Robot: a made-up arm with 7 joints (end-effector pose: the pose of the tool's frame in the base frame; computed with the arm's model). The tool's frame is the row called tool. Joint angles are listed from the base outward.
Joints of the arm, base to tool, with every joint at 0 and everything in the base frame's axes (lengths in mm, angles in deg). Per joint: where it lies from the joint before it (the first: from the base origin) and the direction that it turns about. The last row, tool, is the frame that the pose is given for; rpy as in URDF.
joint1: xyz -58 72 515 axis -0.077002 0.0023 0.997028
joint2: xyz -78 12 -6 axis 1 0 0
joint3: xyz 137 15 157 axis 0 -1 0
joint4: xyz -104 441 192 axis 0 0 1
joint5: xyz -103 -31 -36 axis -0.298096 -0.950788 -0.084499
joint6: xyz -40 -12 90 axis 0.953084 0.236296 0.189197
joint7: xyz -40 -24 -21 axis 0 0 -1
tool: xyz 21 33 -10 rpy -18.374 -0.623 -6.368
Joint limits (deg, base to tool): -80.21..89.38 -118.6..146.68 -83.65..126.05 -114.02..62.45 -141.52..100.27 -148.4..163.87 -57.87..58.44
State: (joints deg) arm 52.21 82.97 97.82 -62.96 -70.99 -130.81 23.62
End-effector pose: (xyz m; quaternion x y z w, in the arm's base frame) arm -0.2672 0.0815 0.9254 -0.0687 0.2817 -0.3255 0.9000
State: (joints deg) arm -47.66 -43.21 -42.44 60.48 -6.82 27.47 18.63
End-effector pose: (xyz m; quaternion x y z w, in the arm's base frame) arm 0.3970 0.3480 0.6332 0.0822 0.6238 -0.1582 0.7610
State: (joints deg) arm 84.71 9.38 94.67 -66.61 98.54 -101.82 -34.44
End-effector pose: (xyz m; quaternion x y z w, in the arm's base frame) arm -0.6654 0.1177 0.4773 -0.2615 0.1488 -0.7600 0.5761
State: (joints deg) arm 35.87 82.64 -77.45 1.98 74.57 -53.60 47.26
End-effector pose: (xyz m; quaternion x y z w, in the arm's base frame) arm 0.2956 -0.1690 0.9827 -0.0219 0.0349 -0.2056 0.9778
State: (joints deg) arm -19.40 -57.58 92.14 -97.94 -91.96 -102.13 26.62
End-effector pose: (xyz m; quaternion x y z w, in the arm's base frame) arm -0.0879 0.3356 0.0695 -0.3944 -0.2394 -0.5674 0.6821
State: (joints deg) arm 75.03 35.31 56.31 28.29 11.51 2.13 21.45
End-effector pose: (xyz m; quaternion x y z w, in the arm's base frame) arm -0.3726 -0.0743 0.7694 0.3828 -0.3137 0.3355 0.8016
